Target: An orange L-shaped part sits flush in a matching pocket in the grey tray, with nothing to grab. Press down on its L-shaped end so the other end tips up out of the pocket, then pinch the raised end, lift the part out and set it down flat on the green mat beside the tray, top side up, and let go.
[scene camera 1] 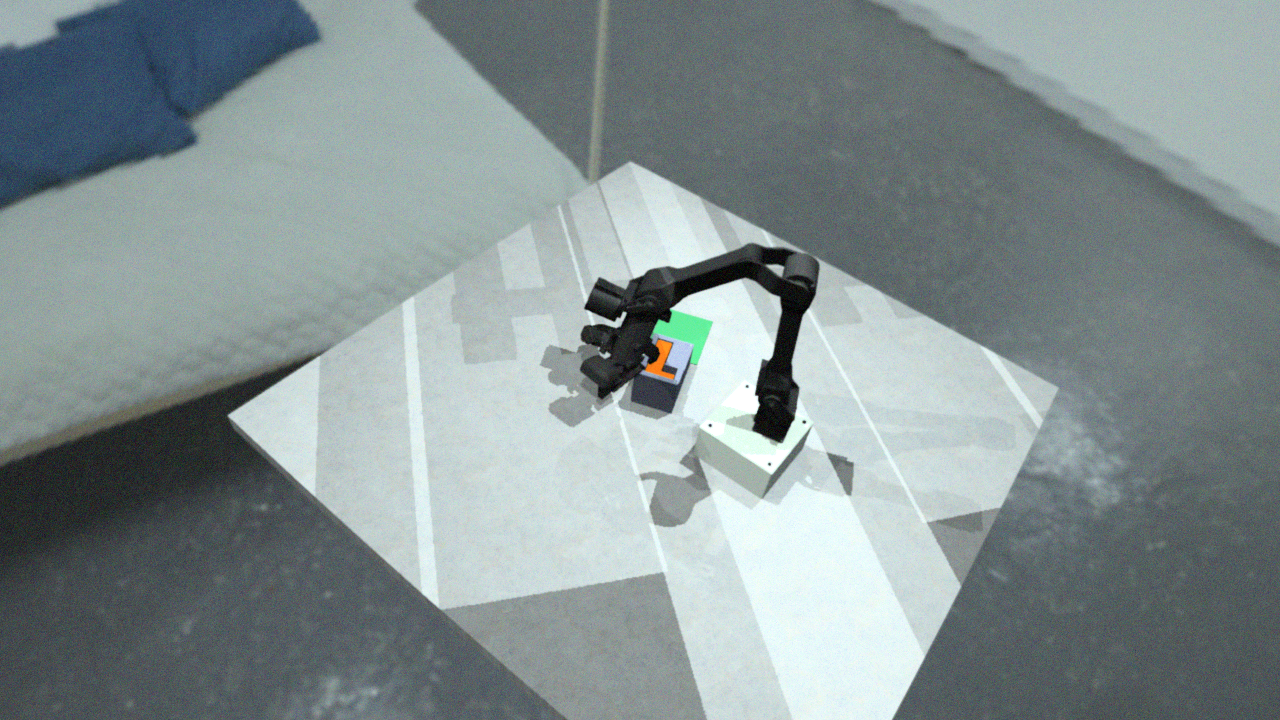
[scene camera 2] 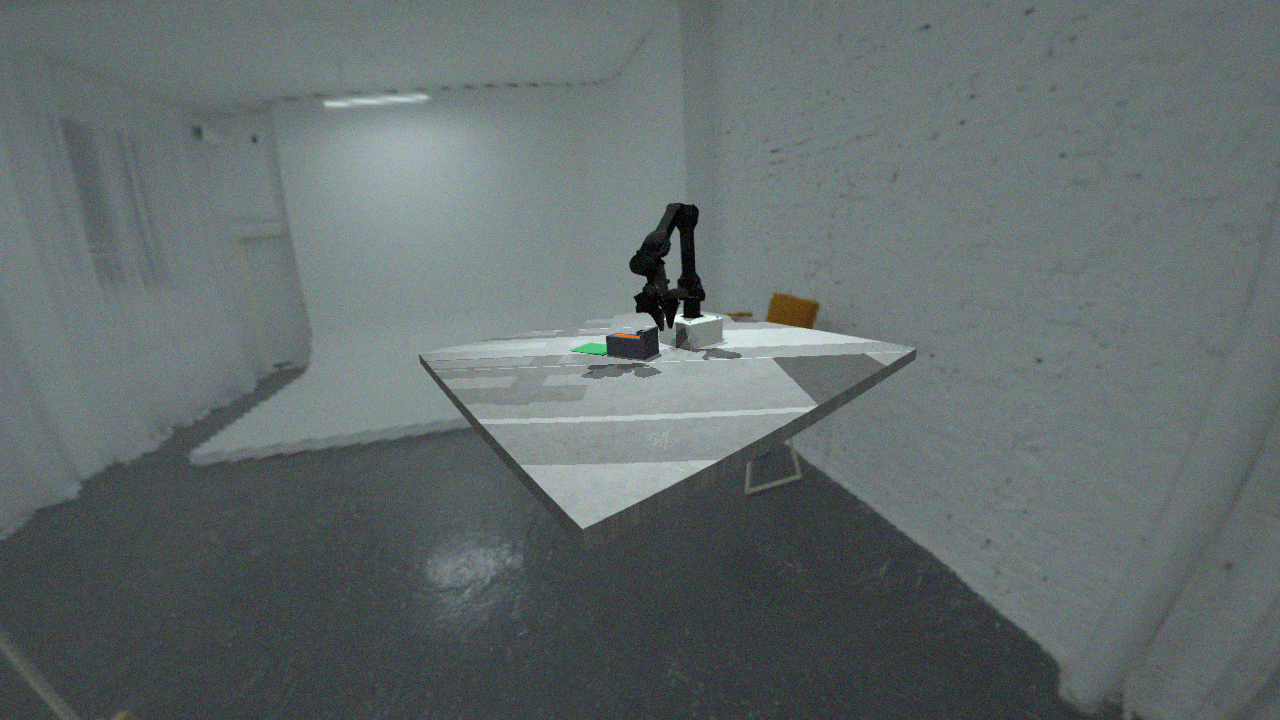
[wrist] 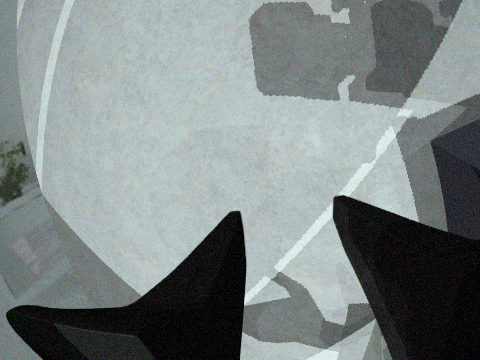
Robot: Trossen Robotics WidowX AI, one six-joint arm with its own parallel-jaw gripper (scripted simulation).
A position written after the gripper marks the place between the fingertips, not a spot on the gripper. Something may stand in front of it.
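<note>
The gripper point(scene camera 1: 606, 394), point(scene camera 2: 666, 329), point(wrist: 288, 214) shares the scene with a green mat point(scene camera 1: 684, 327).
</note>
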